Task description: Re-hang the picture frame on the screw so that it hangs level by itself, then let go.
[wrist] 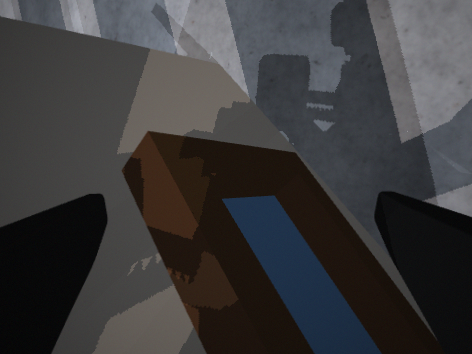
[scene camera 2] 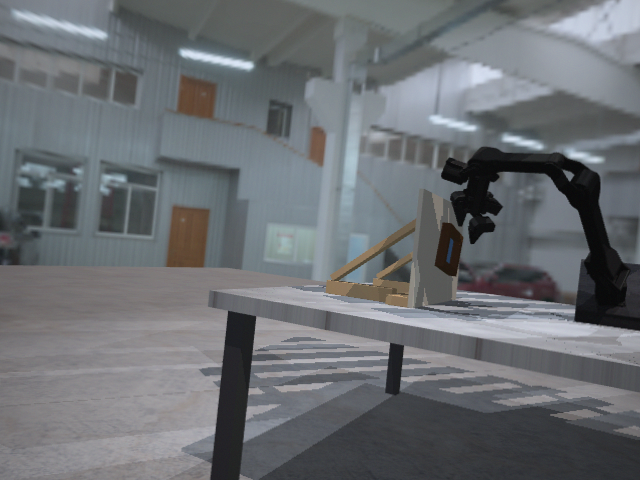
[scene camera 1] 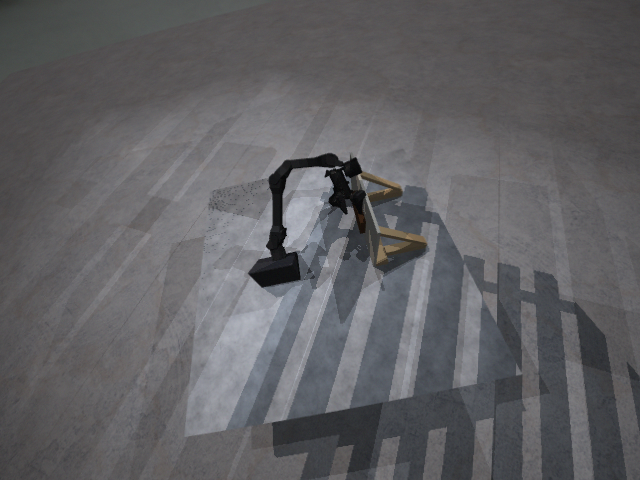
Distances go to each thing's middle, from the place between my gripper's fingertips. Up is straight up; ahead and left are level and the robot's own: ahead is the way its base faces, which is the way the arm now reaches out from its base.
My hand is 60 mm short of the pale upright board (scene camera 2: 429, 285), 60 mm above it and 50 mm to the right of it.
